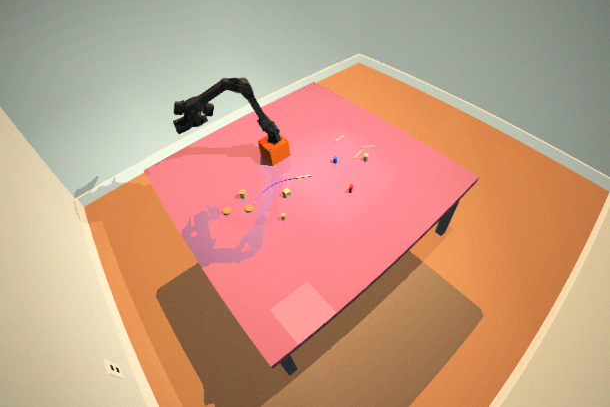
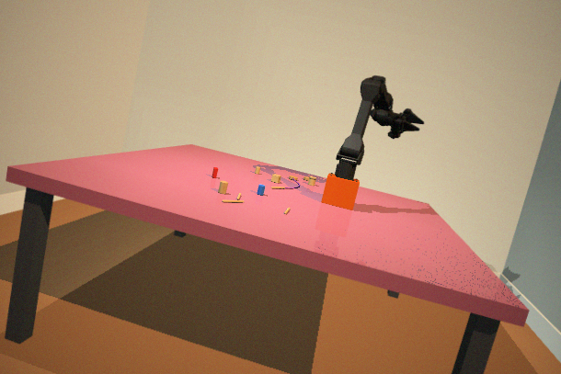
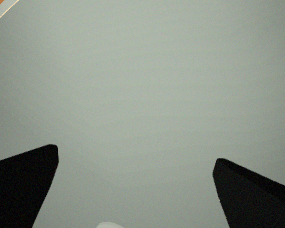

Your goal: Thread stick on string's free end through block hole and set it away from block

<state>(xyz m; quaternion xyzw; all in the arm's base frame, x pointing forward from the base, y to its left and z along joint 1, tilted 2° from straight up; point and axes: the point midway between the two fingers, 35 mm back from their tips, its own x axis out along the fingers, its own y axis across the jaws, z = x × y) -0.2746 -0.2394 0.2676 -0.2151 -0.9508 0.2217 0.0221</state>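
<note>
Now: gripper tip 55 cm short of the wooden block, 6 cm to the right of it and 35 cm above it. Round my gripper tip: round wooden button: 47 cm ahead, 12 cm to the right, 35 cm below; then blue peg: 60 cm ahead, 38 cm to the left, 34 cm below; then thin wooden stick: 53 cm ahead, 18 cm to the left, 36 cm below.
</note>
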